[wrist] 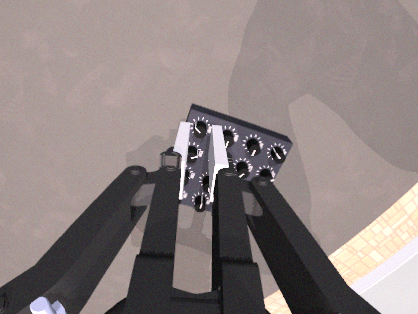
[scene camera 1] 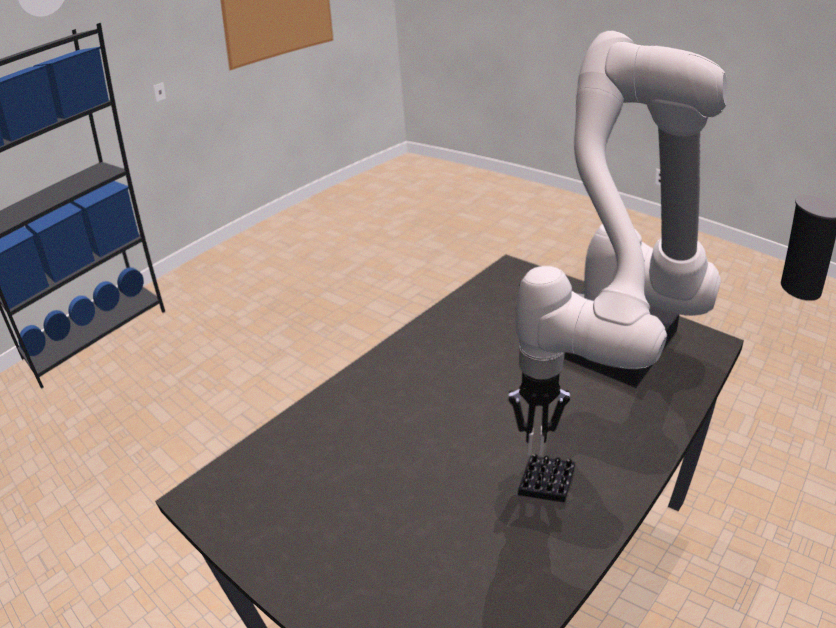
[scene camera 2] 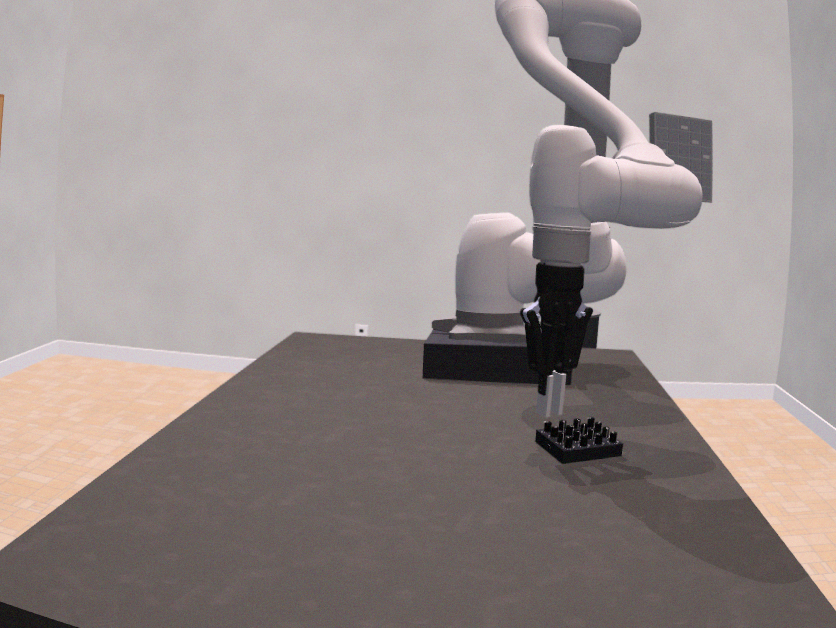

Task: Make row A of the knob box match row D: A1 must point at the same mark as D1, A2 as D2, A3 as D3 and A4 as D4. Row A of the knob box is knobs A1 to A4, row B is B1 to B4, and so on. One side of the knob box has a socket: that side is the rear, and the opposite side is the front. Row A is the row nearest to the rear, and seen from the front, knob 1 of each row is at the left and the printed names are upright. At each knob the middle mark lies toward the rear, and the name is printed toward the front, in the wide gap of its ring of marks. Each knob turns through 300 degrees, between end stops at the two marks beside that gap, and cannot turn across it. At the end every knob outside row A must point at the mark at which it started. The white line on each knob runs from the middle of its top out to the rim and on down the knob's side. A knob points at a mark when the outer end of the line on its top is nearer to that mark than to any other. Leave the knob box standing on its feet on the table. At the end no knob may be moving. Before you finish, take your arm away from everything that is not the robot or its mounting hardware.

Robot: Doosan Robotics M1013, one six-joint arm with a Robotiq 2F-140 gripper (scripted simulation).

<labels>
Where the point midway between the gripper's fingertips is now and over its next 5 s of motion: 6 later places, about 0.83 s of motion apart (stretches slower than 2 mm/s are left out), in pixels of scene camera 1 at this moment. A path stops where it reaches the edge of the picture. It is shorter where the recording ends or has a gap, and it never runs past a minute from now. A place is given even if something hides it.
The gripper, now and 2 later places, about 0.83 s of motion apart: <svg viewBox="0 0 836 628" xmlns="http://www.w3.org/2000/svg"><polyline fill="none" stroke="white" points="535,451 536,434 538,405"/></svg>
</labels>
